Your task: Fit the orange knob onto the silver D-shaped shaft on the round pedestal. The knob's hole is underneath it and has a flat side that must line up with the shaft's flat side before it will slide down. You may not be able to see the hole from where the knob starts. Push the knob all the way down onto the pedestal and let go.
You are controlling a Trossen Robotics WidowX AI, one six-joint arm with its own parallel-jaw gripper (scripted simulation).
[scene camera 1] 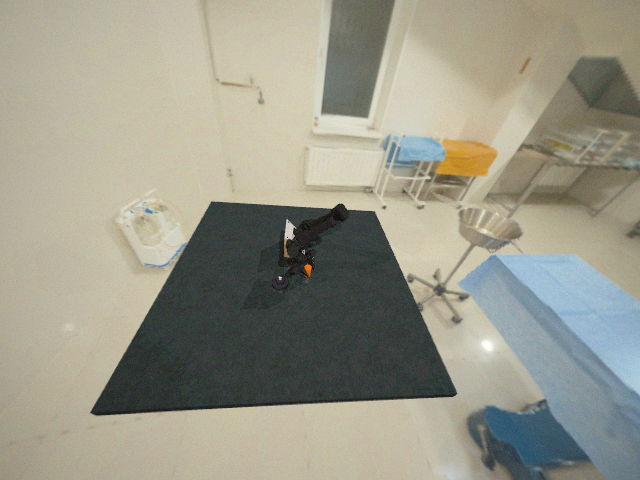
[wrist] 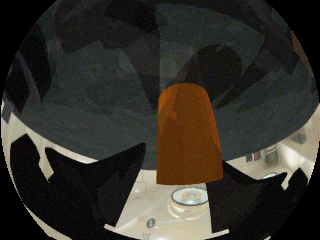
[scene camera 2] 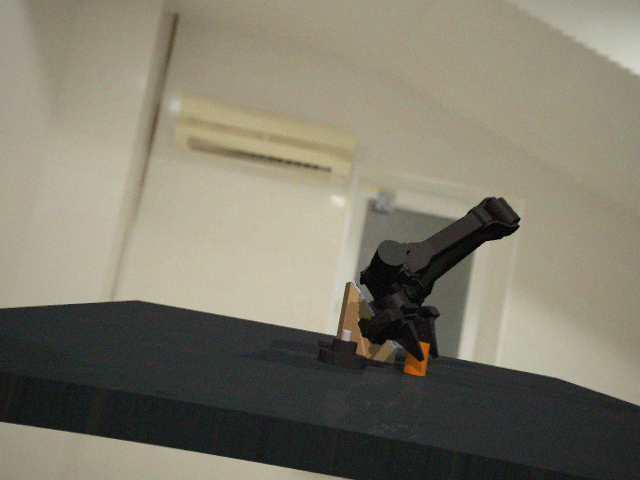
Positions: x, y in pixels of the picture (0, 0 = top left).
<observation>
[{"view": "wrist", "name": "gripper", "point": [175, 152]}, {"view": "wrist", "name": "orange knob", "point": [188, 151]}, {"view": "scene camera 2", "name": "gripper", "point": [429, 359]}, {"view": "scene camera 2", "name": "round black pedestal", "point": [343, 354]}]
</observation>
